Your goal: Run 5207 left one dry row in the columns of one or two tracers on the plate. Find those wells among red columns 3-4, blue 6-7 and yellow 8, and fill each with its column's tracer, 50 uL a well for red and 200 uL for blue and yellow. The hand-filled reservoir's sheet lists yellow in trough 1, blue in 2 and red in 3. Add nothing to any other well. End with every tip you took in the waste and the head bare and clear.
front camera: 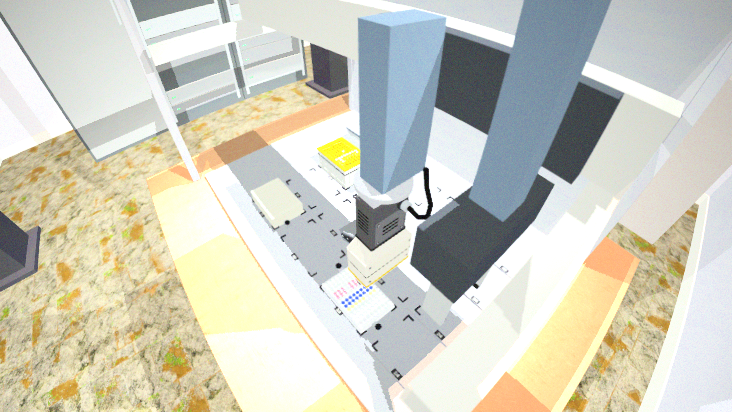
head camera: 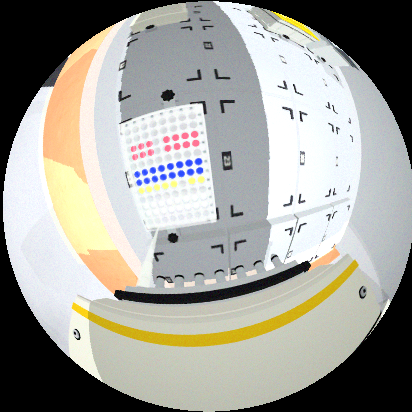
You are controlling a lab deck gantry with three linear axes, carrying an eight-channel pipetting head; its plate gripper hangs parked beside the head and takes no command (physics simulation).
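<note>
The pipetting head (front camera: 380, 258) (head camera: 215, 327) hangs above the deck behind the plate (front camera: 376, 310) (head camera: 212, 200). In the head view a pale tapered tip (head camera: 147, 265) hangs at the leftmost channel; the other nozzles look bare. Whether the tip holds liquid cannot be told. Red columns 3-4 (head camera: 176, 141) both lack colour at the fourth well from the left. Blue columns 6-7 (head camera: 170, 172) look filled throughout. Yellow column 8 (head camera: 165, 185) has a pale sixth well. The reservoir (front camera: 276, 200) (head camera: 160, 17) shows no trough contents. The parked plate gripper (front camera: 438, 305) shows one pale finger; its opening is hidden.
A yellow-topped tip rack (front camera: 339, 153) (head camera: 299, 25) stands at the far side of the deck, with part of a pale box (front camera: 353, 129) behind it. The dark gripper carriage (front camera: 481, 245) hangs beside the head. Black knobs (head camera: 168, 95) (head camera: 173, 238) sit near the plate's ends.
</note>
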